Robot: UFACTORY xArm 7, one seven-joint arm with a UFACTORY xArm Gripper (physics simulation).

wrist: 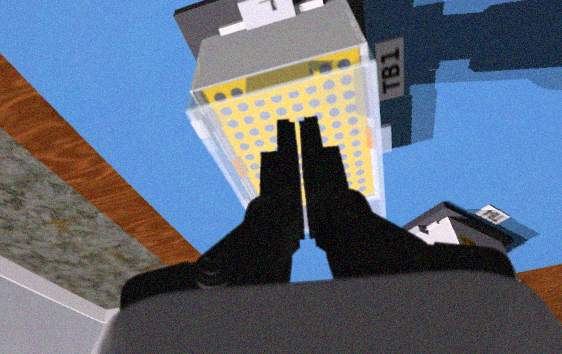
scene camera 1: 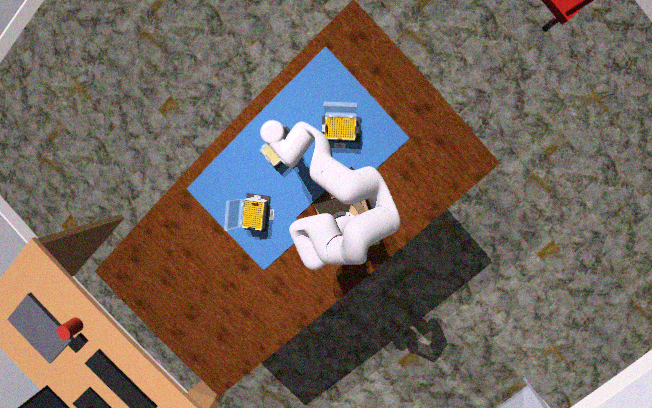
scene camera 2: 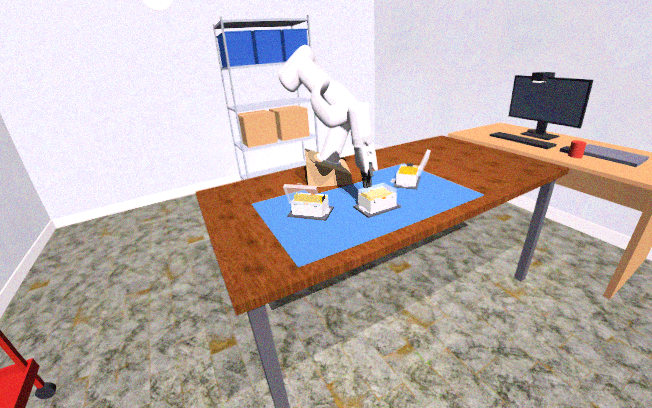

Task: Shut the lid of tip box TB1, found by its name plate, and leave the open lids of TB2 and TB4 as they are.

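Pixels of known places: gripper, fingertip midpoint: (wrist: 298, 146) (scene camera 2: 367, 186); arm's base, origin of the base link: (scene camera 1: 344, 225) (scene camera 2: 328, 160).
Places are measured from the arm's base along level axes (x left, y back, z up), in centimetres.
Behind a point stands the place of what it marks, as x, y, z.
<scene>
Tip box TB1 (scene camera 1: 270, 155) @(11.1, -39.2, -0.7) (scene camera 2: 377, 202) @(5.0, -45.0, -3.7) (wrist: 290, 50) @(1.1, -40.6, -3.5) stands between the other boxes, with its name plate (wrist: 389, 68) @(5.7, -33.8, -8.2) readable in the wrist view. Its clear lid (wrist: 376, 105) @(2.8, -36.9, -0.7) lies over the yellow rack; I cannot tell whether it is fully seated. My gripper (scene camera 2: 367, 185) @(3.0, -40.7, 1.2) (wrist: 298, 146) @(3.0, -40.7, 1.2) is shut and empty, pointing down above the lid or its rear edge; contact is unclear. The arm hides it in scene camera 1. Two boxes have raised lids: one (scene camera 1: 341, 129) (scene camera 2: 310, 205) and another (scene camera 1: 255, 214) @(30.3, -22.2, -2.7) (scene camera 2: 407, 176) @(28.3, -27.7, -2.4). Which is TB2 or TB4 is not readable.
The boxes stand on a blue mat (scene camera 1: 320, 75) @(-22.0, -56.6, -8.4) (scene camera 2: 310, 245) @(-23.7, -56.0, -8.4) on a brown table (scene camera 1: 200, 300) @(78.8, -1.1, -8.7) (scene camera 2: 225, 250) @(-50.8, -48.2, -8.8). A desk (scene camera 1: 30, 270) (scene camera 2: 480, 131) with a monitor (scene camera 2: 550, 100) stands beside it. A shelf rack (scene camera 2: 270, 23) stands behind the arm.
</scene>
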